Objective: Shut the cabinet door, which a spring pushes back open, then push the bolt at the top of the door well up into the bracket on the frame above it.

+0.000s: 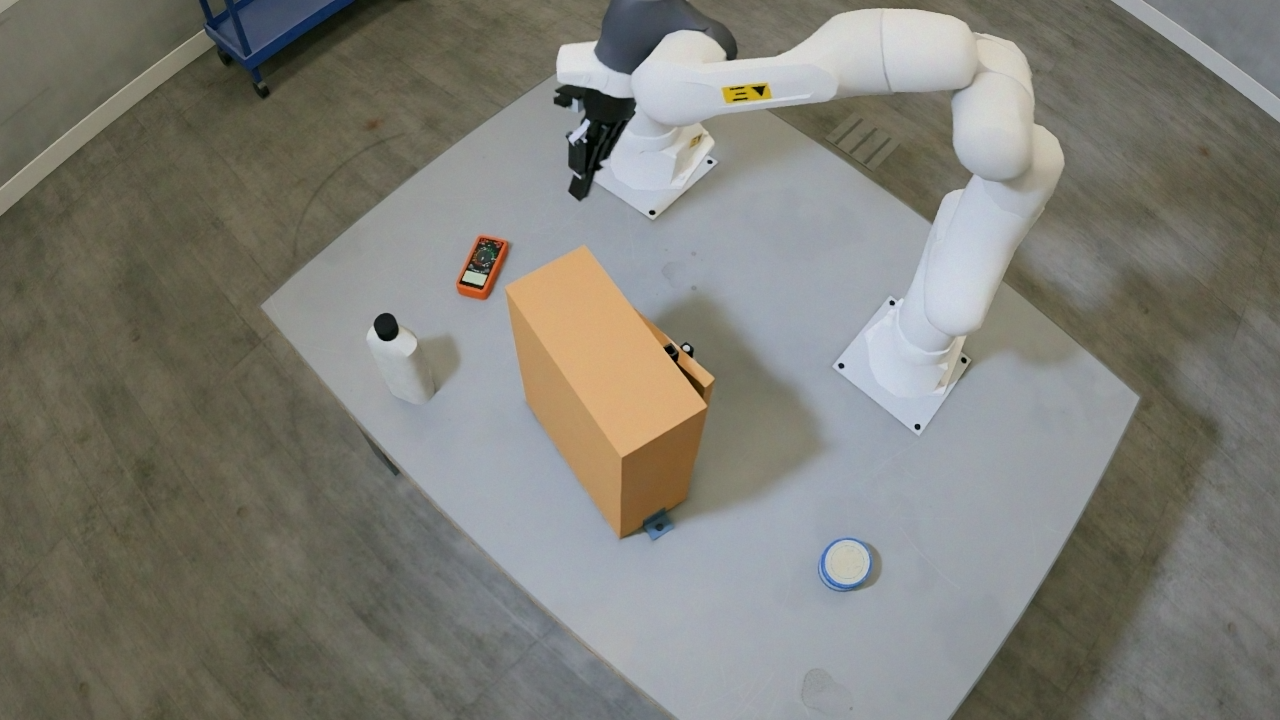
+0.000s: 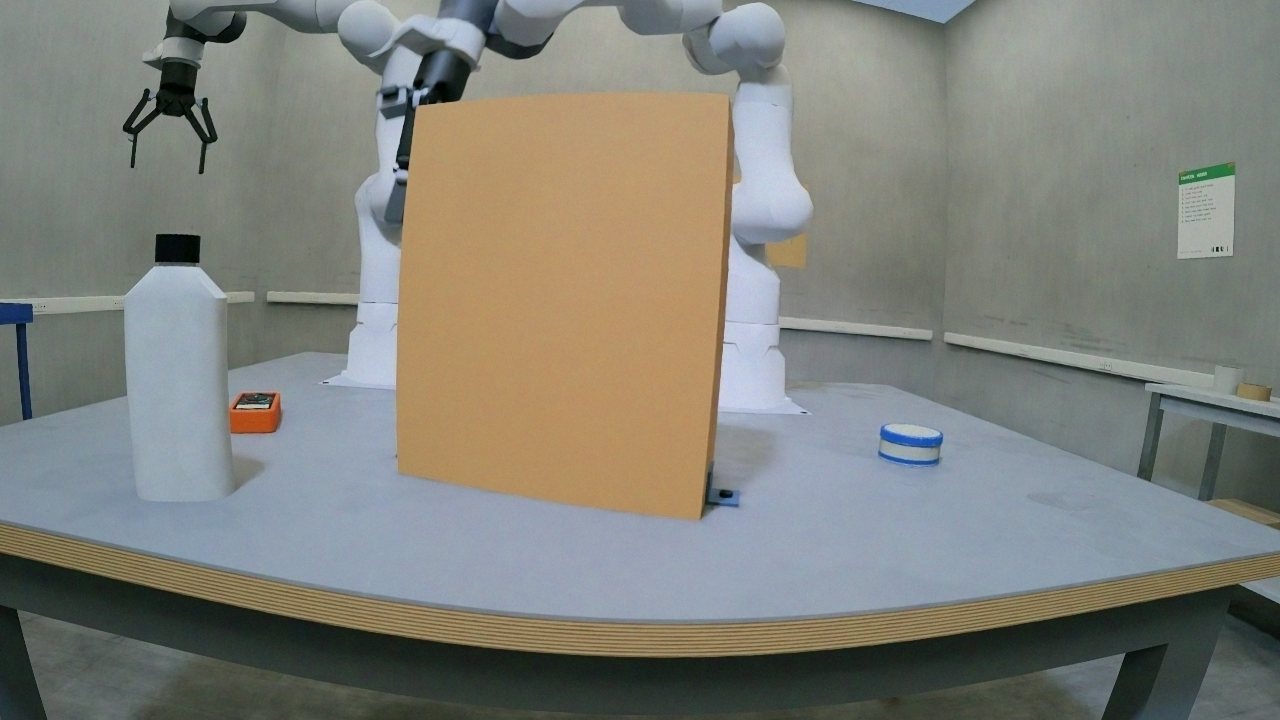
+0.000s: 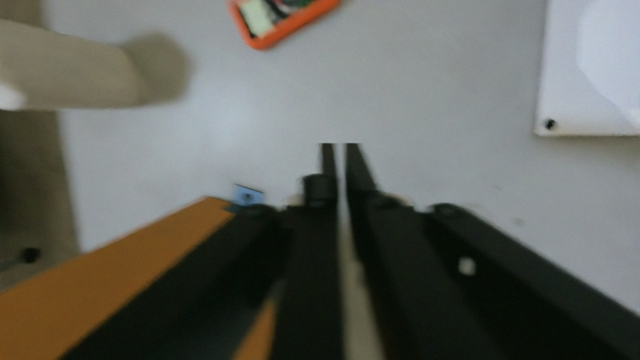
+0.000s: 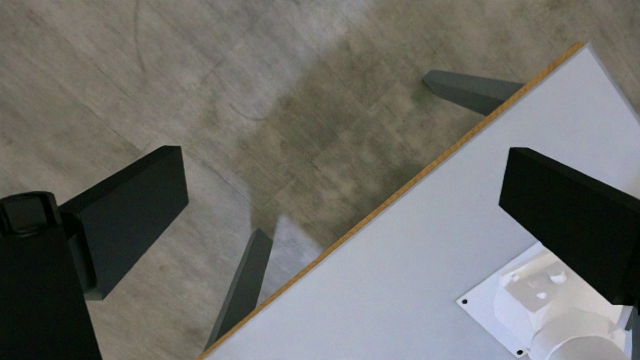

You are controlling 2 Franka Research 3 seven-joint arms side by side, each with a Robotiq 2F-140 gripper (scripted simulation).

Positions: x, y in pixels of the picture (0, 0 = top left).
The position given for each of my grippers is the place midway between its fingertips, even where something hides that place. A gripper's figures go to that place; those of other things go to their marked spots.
Labels:
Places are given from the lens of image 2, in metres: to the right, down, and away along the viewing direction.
my left gripper (image 2: 392, 220): -0.32, -0.18, 0.73
my right gripper (image 2: 167, 170): -0.99, -0.40, 0.95
white bottle (image 2: 175, 318): -0.36, -0.03, 0.37
blue-and-white round tin (image 2: 906, 445): 0.32, 0.10, 0.67
tan cabinet (image 2: 563, 280): -0.06, -0.06, 0.49
The marked spots on the tan cabinet and the blue-and-white round tin are 0.45 m apart.

